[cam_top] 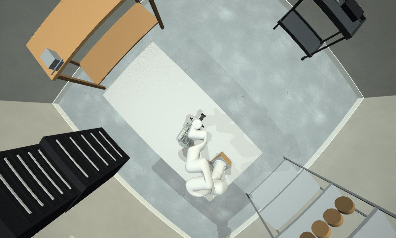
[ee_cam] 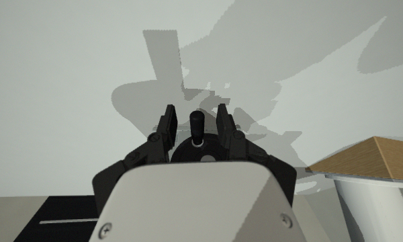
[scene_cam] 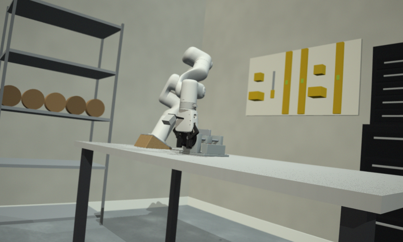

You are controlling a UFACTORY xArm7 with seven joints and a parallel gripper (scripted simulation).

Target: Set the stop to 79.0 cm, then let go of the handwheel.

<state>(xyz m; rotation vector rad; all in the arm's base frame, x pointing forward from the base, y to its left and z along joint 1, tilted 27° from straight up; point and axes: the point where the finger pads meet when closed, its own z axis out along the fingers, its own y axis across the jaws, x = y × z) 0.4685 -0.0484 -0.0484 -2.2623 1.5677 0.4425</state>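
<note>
Right now my hand is 20 mm to the right of the black handwheel, 10 mm below it and 10 mm past it.
</note>
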